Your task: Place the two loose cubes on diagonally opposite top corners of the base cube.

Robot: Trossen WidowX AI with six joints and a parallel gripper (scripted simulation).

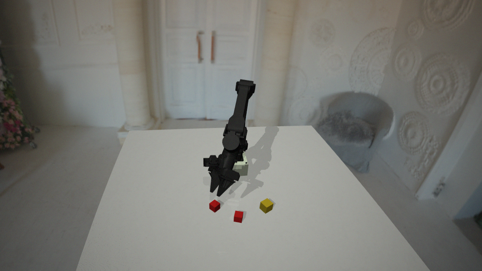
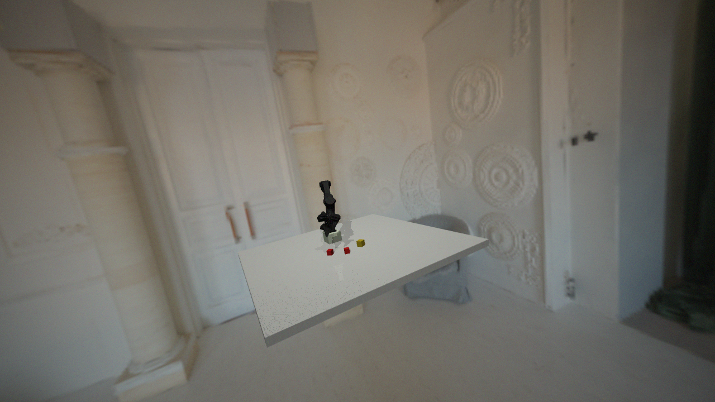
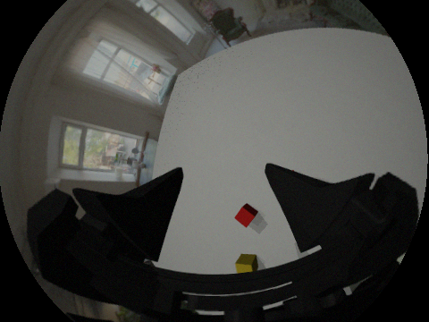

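Now: the yellow cube 5 cm behind my gripper tip, 22 cm to the left of it and 14 cm below it. Also, from my gripper tip: red cube 7 cm behind, 14 cm below.
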